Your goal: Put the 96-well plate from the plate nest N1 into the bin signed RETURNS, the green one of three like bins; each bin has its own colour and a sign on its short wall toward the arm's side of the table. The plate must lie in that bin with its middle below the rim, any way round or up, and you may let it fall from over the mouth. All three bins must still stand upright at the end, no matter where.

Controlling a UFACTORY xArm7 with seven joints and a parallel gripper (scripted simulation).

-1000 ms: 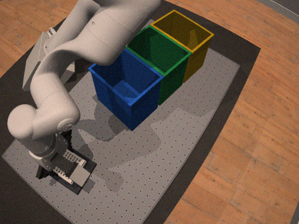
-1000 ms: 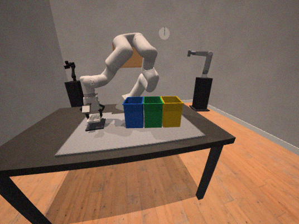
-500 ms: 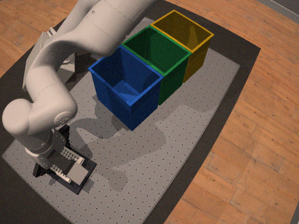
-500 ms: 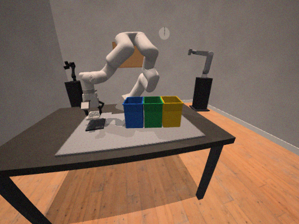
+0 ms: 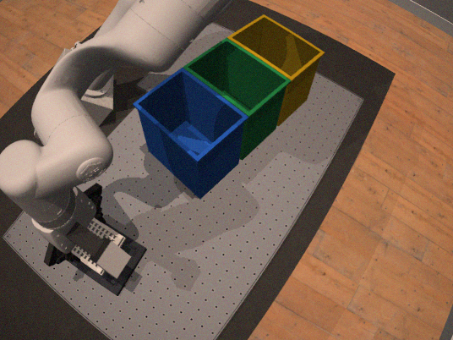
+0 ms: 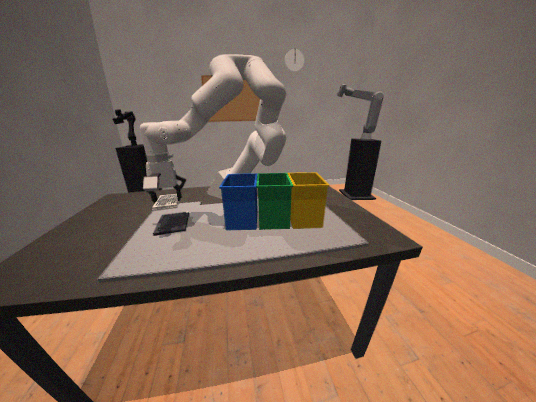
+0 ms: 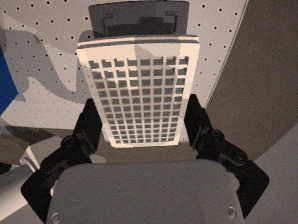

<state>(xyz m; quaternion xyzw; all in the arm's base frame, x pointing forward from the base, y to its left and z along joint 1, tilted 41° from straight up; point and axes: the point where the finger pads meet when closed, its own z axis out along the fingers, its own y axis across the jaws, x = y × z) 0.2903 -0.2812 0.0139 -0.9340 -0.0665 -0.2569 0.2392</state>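
Right now the dark plate nest is 11 cm below my hand. The rest, counted from my hand: blue bin 3 cm behind, 30 cm to the left, 2 cm below; then green bin 3 cm behind, 43 cm to the left, 2 cm below; then white 96-well plate 1 cm below.
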